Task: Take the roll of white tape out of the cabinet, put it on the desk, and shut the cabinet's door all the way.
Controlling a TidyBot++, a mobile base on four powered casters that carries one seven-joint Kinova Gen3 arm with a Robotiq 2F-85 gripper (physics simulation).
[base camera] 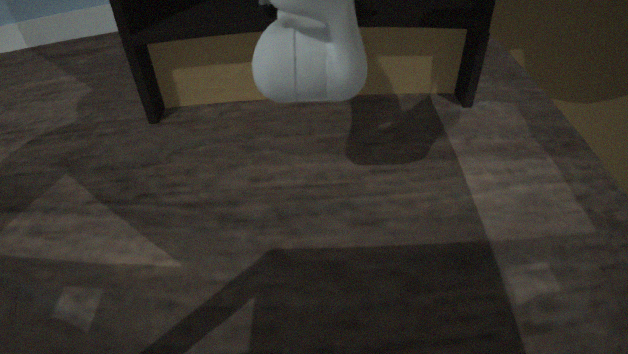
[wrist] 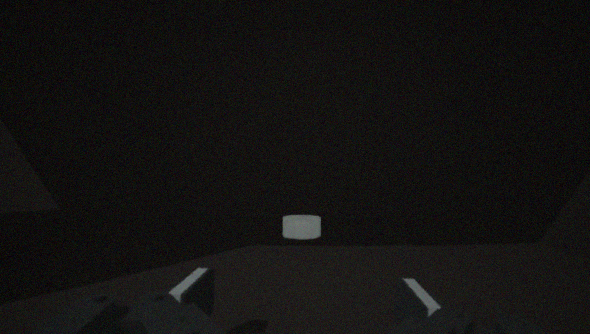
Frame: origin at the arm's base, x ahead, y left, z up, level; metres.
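Seen in the pictures: gripper, fingertip midpoint: (wrist: 303,294).
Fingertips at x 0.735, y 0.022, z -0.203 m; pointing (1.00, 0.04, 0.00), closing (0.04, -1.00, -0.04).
Note:
A point is followed by its place in that frame.
The roll of white tape (wrist: 301,227) {z -0.214, x 0.987, y 0.040 m} shows in the wrist view as a small pale cylinder lying flat, near the middle and beyond the fingers, inside the dark cabinet. It shows just above the far edge of the dim cabinet floor (wrist: 320,265) {z -0.229, x 0.873, y 0.016 m}; what it rests on is too dark to tell. My gripper (wrist: 303,294) {z -0.203, x 0.735, y 0.022 m} is open, with nothing between its fingers. The tape is ahead of it, nearly centred between the fingertips and apart from them. In the base view the dark cabinet (base camera: 472,70) {z -0.320, x 0.644, y -0.258 m} stands on legs at the top. The desk and the cabinet's door cannot be made out.
Dim side panels of the cabinet show at the left and right edges of the wrist view. In the base view my white arm (base camera: 310,65) {z -0.189, x 0.387, y 0.010 m} hangs in front of the cabinet, above the wood floor (base camera: 225,190) {z -0.397, x 0.447, y 0.132 m}. A tan wall (base camera: 565,60) {z -0.196, x 0.433, y -0.264 m} stands at the right.

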